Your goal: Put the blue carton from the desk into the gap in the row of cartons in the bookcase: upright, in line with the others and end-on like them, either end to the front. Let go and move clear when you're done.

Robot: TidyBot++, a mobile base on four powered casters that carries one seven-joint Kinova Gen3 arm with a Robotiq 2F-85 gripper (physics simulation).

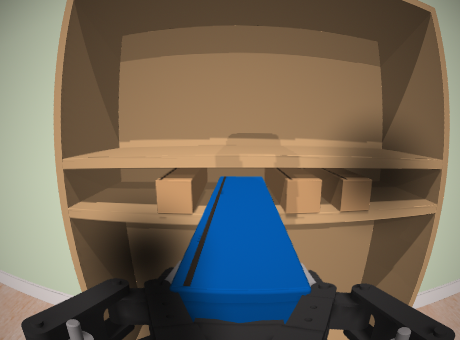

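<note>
The blue carton [245,235] is held between the fingers of my gripper [240,277], which is shut on it. The carton points end-on toward the bookcase [250,162], with a dark stripe along the left of its top. Its far end shows in front of the gap in the row, between a brown carton [174,195] on the left and a brown carton [303,196] on the right. Another brown carton [355,194] stands farther right. The carton's far end hides part of the gap and of the shelf edge; whether it is past that edge I cannot tell.
The row stands in a low compartment between the upper board and the lower shelf board [115,214]. The upper board is close above the cartons. The bookcase's side panels [58,125] [446,125] stand at left and right. A pale green wall [25,150] is behind.
</note>
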